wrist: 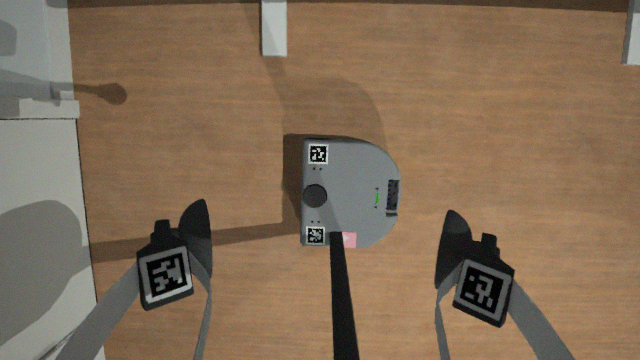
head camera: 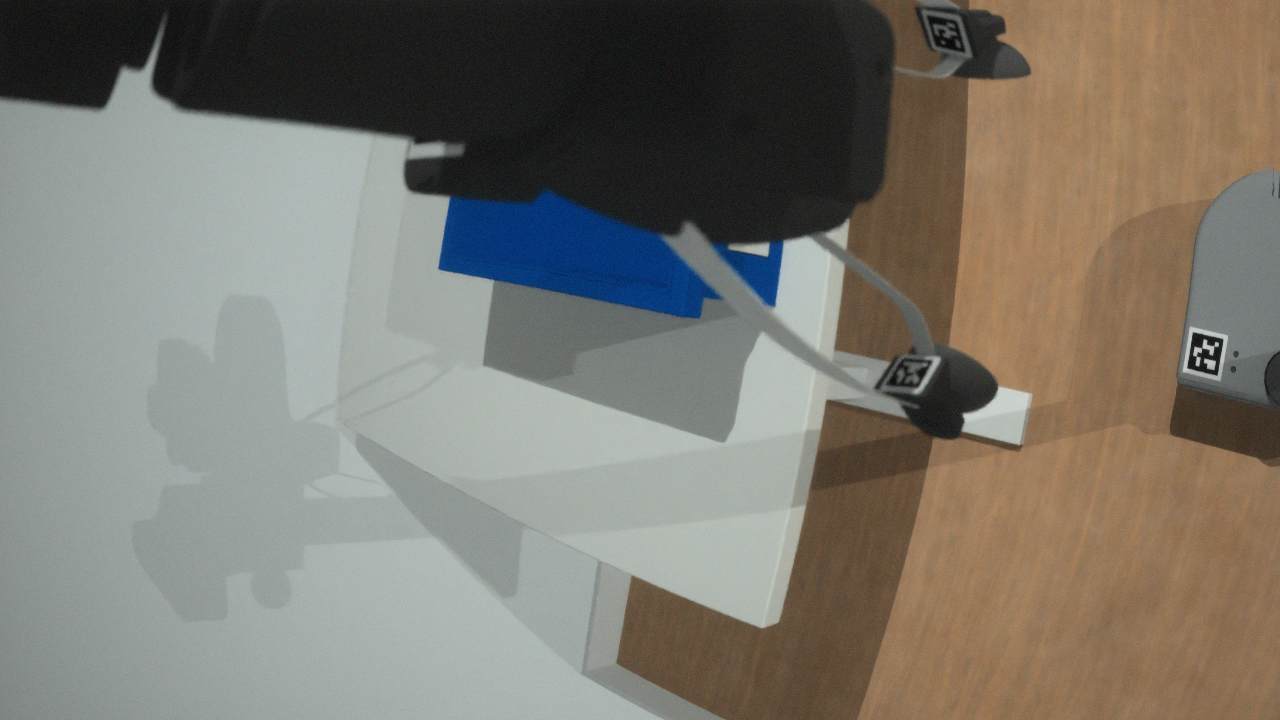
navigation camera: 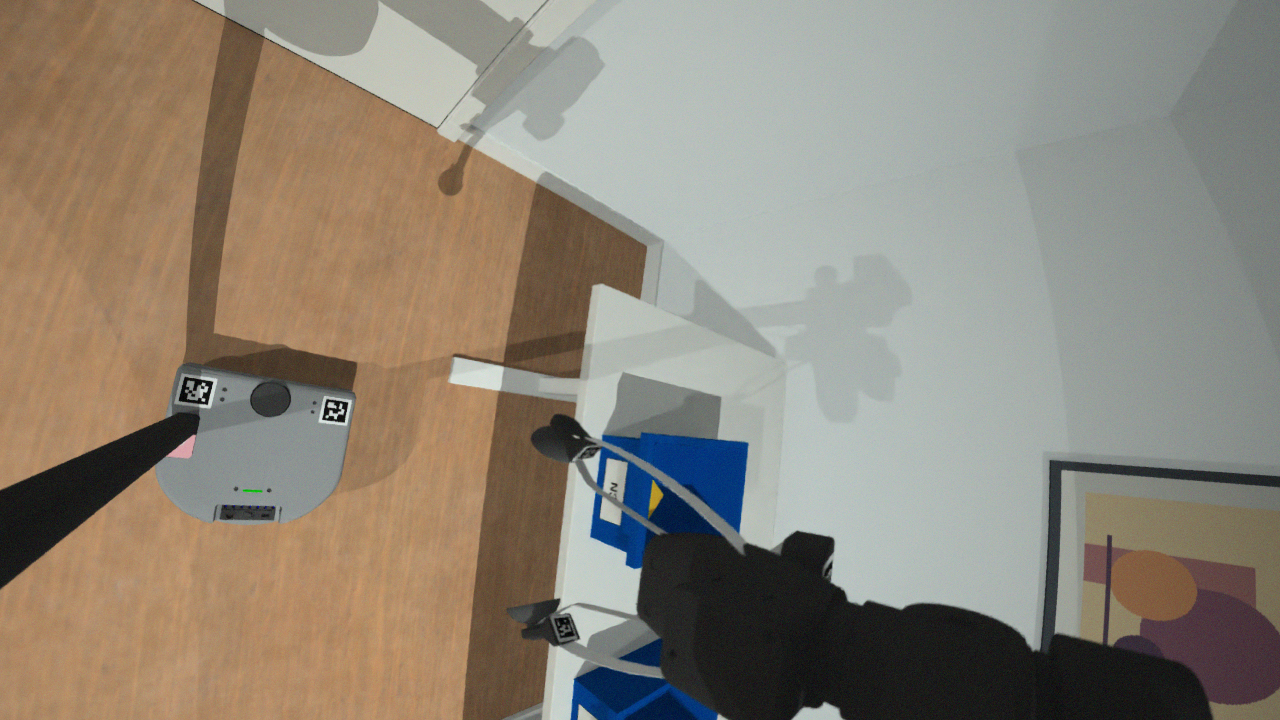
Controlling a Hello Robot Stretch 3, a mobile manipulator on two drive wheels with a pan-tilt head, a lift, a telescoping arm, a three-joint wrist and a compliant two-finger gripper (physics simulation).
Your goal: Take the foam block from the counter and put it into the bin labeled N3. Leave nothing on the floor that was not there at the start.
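Places are measured from the robot's base along level axes (x ahead, y left, z up), in metres.
Where they show: gripper, fingertip midpoint: (wrist: 324, 231) (head camera: 990, 222) (navigation camera: 531, 519); robot's base, link origin: (wrist: 317, 185) (navigation camera: 270, 397).
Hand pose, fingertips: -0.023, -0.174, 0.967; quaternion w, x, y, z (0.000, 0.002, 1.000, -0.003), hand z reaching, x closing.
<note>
Each offset is from my fingertips to the top centre of the thing, as dx, dy, dz. "spot": to the spot under its first point. Level surfaces: height alone.
The blue bin labeled N3 {-0.020, -0.419, -0.127} (head camera: 572, 250) (navigation camera: 707, 456) stands on a white table {dz -0.247} (head camera: 716, 537) (navigation camera: 617, 331); my wrist hides part of it in the head view. The foam block {-0.046, -0.353, -0.199} (navigation camera: 656, 495) shows as a small yellow patch inside this bin in the navigation view; it does not show in the head or wrist view. My gripper (head camera: 971, 219) (navigation camera: 544, 528) (wrist: 324, 231) is open, with its fingers wide apart and empty. It is above the table's front side, and its fingertips reach out past the edge over the floor.
A second blue bin {spot: -0.356, -0.336, -0.189} (navigation camera: 617, 685) stands beside N3 on the table. My grey base (head camera: 1235, 268) (navigation camera: 259, 456) (wrist: 355, 190) is on the wooden floor, with the black mast (navigation camera: 89, 492) (wrist: 345, 310) rising from it. A table foot (head camera: 1002, 416) (navigation camera: 492, 376) (wrist: 274, 30) sticks out. A wall is behind the table.
</note>
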